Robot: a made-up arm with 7 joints. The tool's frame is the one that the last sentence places.
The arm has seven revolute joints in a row. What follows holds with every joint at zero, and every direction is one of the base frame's.
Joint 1 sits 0.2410 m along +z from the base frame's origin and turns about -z.
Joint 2 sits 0.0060 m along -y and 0.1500 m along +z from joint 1 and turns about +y.
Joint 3 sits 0.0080 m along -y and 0.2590 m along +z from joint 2 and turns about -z.
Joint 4 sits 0.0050 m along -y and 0.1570 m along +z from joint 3 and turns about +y.
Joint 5 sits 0.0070 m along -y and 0.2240 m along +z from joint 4 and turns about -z.
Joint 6 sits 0.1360 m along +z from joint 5 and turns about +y.
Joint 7 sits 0.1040 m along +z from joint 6 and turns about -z.
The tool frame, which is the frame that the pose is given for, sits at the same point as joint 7; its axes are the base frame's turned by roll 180.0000, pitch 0.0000 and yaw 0.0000 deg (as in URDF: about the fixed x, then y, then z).
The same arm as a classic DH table. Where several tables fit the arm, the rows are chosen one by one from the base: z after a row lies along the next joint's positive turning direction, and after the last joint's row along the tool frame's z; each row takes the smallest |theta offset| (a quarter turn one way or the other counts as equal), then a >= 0, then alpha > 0; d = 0 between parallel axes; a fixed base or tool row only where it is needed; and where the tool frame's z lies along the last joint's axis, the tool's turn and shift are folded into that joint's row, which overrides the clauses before.
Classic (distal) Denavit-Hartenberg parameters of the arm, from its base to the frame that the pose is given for. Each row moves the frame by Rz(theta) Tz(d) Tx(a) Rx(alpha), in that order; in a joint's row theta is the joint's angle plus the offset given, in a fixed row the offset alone. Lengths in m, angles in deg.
base (fixed): d 0; theta_offset 0; a 0; alpha 180
joint 1: d -0.391; theta_offset 0; a 0; alpha 90
joint 2: d -0.014; theta_offset 0; a 0; alpha -90
joint 3: d -0.416; theta_offset 0; a 0; alpha 90
joint 4: d -0.012; theta_offset 0; a 0; alpha -90
joint 5: d -0.36; theta_offset 0; a 0; alpha 90
joint 6: d 0; theta_offset 0; a 0; alpha -90
joint 7: d -0.104; theta_offset 0; a 0; alpha 0

